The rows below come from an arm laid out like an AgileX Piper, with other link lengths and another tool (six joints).
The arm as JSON. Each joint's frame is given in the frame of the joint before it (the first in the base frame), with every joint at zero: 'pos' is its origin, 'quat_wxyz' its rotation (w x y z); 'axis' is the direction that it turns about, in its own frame. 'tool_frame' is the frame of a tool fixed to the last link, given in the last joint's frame.
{
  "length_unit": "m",
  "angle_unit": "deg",
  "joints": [
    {
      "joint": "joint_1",
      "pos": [
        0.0,
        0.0,
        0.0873
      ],
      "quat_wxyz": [
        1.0,
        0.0,
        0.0,
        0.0
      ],
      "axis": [
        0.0,
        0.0,
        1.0
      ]
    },
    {
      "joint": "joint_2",
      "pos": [
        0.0,
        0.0,
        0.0
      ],
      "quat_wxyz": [
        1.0,
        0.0,
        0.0,
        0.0
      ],
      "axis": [
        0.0,
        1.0,
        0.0
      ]
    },
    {
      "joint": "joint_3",
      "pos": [
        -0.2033,
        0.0,
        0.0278
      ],
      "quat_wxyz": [
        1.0,
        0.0,
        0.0,
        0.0
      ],
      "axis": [
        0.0,
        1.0,
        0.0
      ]
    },
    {
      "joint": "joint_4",
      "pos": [
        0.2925,
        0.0,
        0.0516
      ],
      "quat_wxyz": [
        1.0,
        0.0,
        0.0,
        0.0
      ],
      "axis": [
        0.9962,
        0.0,
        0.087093
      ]
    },
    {
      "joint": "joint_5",
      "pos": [
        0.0,
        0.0,
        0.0
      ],
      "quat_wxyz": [
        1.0,
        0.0,
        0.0,
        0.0
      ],
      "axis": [
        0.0,
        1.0,
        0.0
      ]
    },
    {
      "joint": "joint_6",
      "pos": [
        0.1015,
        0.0,
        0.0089
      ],
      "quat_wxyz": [
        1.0,
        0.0,
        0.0,
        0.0
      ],
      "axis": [
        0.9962,
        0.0,
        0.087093
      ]
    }
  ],
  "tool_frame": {
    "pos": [
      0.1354,
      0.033,
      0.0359
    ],
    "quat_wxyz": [
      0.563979,
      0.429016,
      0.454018,
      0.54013
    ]
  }
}
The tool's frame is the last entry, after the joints.
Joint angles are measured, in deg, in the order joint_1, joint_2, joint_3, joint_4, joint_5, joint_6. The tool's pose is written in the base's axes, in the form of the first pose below.
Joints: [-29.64 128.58 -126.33 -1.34 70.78 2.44]
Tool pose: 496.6 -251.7 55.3 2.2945 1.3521 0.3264
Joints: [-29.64 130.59 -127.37 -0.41 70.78 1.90]
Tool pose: 499.9 -249.2 43.5 2.3086 1.3701 0.3346
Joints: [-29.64 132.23 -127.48 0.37 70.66 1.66]
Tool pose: 500.7 -246.1 28.9 2.3317 1.3855 0.3361
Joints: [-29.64 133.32 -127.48 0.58 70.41 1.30]
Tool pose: 500.8 -245.1 18.8 2.3407 1.3995 0.3311
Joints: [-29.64 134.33 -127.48 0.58 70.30 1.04]
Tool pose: 500.0 -244.5 9.2 2.3501 1.4123 0.3211
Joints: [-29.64 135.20 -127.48 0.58 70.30 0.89]
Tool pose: 498.8 -243.8 0.7 2.3604 1.4226 0.3118
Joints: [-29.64 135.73 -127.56 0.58 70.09 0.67]
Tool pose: 499.0 -243.8 -3.6 2.3609 1.4291 0.3088
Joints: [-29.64 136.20 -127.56 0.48 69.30 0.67]
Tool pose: 500.8 -245.3 -6.9 2.3556 1.4266 0.3100
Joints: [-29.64 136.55 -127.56 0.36 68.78 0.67]
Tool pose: 501.9 -246.4 -9.5 2.3522 1.4254 0.3092
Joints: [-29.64 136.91 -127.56 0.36 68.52 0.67]
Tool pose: 502.2 -246.6 -12.6 2.3537 1.4262 0.3082
